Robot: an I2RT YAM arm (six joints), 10 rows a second.
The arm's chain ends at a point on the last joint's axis. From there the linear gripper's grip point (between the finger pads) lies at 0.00 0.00 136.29 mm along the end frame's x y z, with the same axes.
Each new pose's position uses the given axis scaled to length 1; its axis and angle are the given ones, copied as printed.
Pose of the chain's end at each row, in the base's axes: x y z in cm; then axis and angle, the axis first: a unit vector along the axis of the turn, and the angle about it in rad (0 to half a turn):
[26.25 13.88 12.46 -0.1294 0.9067 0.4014 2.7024]
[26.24 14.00 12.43 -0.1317 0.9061 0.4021 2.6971]
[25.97 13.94 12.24 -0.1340 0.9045 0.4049 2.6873]
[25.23 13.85 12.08 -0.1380 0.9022 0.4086 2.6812]
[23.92 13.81 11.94 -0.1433 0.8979 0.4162 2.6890]
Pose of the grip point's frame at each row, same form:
[30.16 24.08 4.31 -0.1294 0.9067 0.4014 2.7024]
[30.18 24.22 4.32 -0.1317 0.9061 0.4021 2.6971]
[29.98 24.22 4.24 -0.1340 0.9045 0.4049 2.6873]
[29.24 24.21 4.18 -0.1380 0.9022 0.4086 2.6812]
[27.73 24.34 4.17 -0.1433 0.8979 0.4162 2.6890]

